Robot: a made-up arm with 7 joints.
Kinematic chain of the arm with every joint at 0, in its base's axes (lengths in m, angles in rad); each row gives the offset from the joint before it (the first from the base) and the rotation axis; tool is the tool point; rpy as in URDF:
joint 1: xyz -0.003 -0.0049 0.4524 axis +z
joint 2: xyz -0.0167 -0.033 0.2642 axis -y
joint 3: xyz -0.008 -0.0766 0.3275 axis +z
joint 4: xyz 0 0.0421 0.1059 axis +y
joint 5: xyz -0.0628 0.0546 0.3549 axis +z
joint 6: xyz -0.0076 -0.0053 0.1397 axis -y
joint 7: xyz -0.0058 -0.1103 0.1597 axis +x
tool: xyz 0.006 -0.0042 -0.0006 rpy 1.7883 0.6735 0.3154
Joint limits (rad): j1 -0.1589..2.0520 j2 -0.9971..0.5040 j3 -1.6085..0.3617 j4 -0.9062..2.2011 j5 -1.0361..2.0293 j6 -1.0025..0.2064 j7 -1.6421..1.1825
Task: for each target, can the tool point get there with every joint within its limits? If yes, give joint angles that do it. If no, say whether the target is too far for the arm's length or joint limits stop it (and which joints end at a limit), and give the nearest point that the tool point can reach.
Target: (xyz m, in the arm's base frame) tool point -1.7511 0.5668 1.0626
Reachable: no: too far | nearest point -0.8792 0.1932 1.0798 | short by 0.949 m
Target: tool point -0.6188 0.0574 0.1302
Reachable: no: joint limits stop it (at a limit: joint 1, joint 2, joint 3, joint 5) | nearest point -0.4076 0.1754 0.4024 | short by 0.364 m
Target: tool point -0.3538 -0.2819 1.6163
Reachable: yes | joints 1.1367 0.0403 -0.7740 -0.5969 -0.4688 -0.0964 -0.7098
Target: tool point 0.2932 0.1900 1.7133
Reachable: yes | joints 0.3839 -0.4592 -1.0579 -0.3233 0.5052 -0.0770 -0.5953
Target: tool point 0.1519 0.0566 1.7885
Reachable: yes | joints 0.8086 0.0111 -1.3331 -0.0532 1.7641 -0.5245 -0.9637
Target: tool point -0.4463 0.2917 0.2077
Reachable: no: joint limits stop it (at a limit: joint 1, joint 2, joint 3, joint 4, joint 5, joint 6) | nearest point -0.3757 0.3113 0.3504 | short by 0.160 m
